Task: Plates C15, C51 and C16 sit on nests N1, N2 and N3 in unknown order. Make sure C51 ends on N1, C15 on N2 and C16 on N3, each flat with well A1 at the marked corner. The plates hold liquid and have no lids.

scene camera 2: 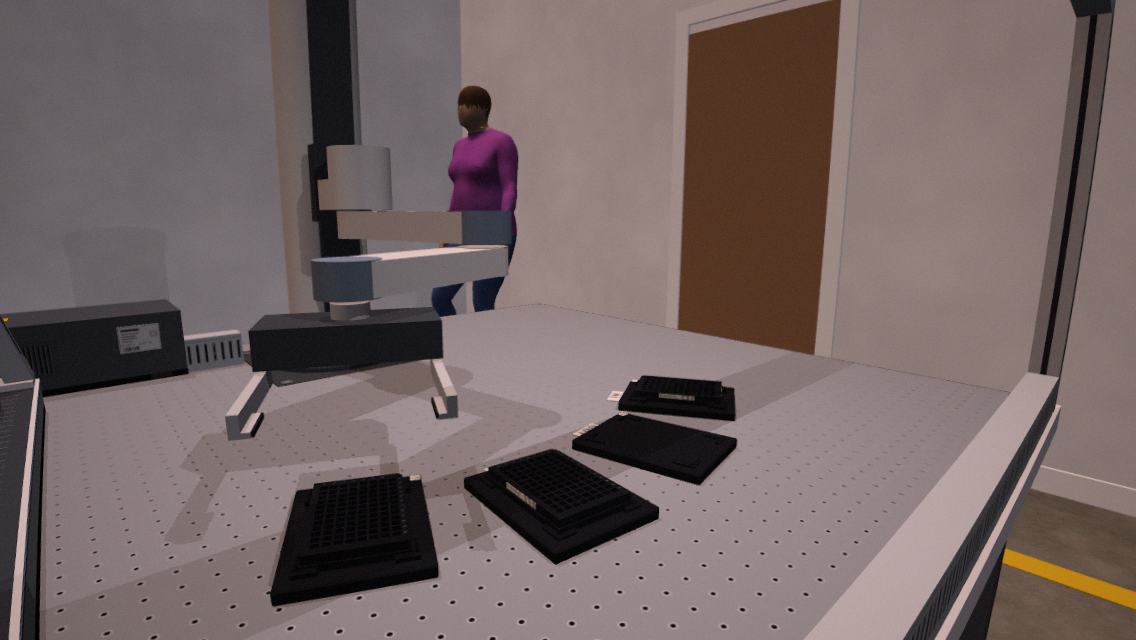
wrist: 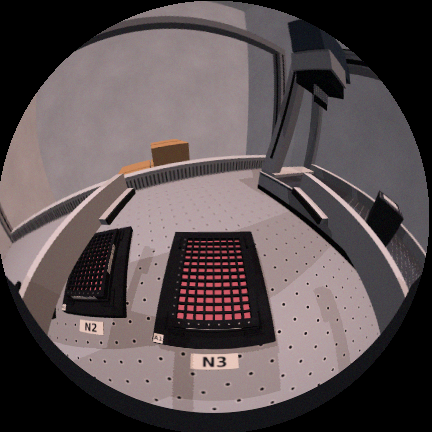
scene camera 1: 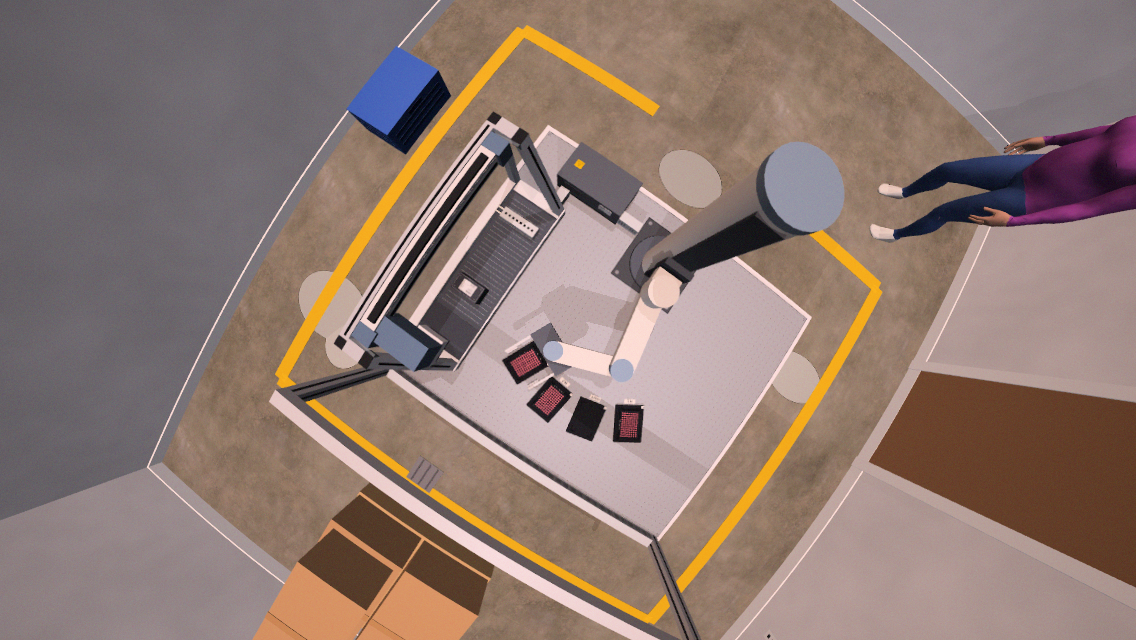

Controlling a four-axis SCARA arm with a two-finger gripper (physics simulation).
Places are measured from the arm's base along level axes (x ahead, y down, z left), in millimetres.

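Where they show: gripper, fingertip midpoint: (scene camera 2: 347,417) (wrist: 213,177) (scene camera 1: 517,369).
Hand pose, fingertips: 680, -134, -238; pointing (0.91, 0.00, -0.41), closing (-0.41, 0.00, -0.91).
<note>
After its pixels a point has its place, as x, y, z.
Plate C16 (scene camera 1: 524,362) @(658, -34, -233) (scene camera 2: 361,512) @(659, -36, -225) (wrist: 214,280) @(647, -38, -224) lies flat on nest N3 (scene camera 2: 353,586) @(730, -19, -263) (wrist: 264,320) @(584, -25, -252); its wells show red liquid, and the nest's A1 mark is at the near left corner in the wrist view. My gripper (scene camera 2: 345,419) @(680, -134, -238) (wrist: 213,177) @(680, -134, -238) is open and empty, its fingers wide apart, above and clear of that plate. A second plate (scene camera 1: 549,399) @(727, -33, -60) (scene camera 2: 556,480) @(731, -39, -59) (wrist: 92,265) @(717, -37, -67) sits on nest N2 (scene camera 2: 556,548) @(801, -25, -121) (wrist: 117,305) @(656, -25, -105). A third plate (scene camera 1: 628,423) @(626, -33, 274) (scene camera 2: 675,387) @(630, -39, 269) sits on the far nest, N1 (scene camera 2: 675,407) @(660, -25, 230). Their name labels are unreadable here.
The bare OUT nest (scene camera 1: 585,418) @(711, -24, 112) (scene camera 2: 655,445) @(724, -25, 105) lies between N2 and N1. A gantry machine (scene camera 1: 476,278) @(485, -61, -587) borders the table's left side. A dark box (scene camera 1: 597,182) @(-98, -128, -400) (scene camera 2: 95,345) @(-35, -85, -376) stands near the arm's base. A raised rail (scene camera 2: 953,508) @(1026, -60, 115) edges the table. A person (scene camera 1: 1069,186) (scene camera 2: 482,170) stands beyond it.
</note>
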